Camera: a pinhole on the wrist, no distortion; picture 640 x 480 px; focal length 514.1 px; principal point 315.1 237.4 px. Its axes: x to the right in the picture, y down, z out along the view. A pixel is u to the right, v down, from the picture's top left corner.
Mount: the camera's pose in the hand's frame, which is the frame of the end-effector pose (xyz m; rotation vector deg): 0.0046 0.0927 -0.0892 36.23 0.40 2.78
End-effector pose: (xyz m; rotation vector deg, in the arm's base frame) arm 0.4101 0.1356 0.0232 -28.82 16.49 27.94
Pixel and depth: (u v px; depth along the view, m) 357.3 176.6 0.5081
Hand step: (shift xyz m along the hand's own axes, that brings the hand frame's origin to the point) 0.0597 -0.2538 0.2855
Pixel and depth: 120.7 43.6 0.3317
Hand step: -0.1082 -0.2099 0.1034
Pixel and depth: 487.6 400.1 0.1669
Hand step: 0.0618 0.0393 0.0771
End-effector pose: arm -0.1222 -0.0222 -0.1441 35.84 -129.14 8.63
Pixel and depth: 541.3 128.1 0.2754
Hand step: 0.1340 -0.1114 0.0994
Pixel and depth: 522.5 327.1 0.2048
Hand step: 0.0900 0.0044 0.0978
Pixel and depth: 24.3 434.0 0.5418
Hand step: -0.2989 -0.0749 0.4677
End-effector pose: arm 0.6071 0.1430 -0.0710 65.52 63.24 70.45
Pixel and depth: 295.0 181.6 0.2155
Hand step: 0.0018 -0.0538 0.0707
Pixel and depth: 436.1 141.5 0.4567
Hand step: 0.1254 -0.2406 0.2298
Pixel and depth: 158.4 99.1 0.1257
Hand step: -0.0295 -0.0106 -0.0081
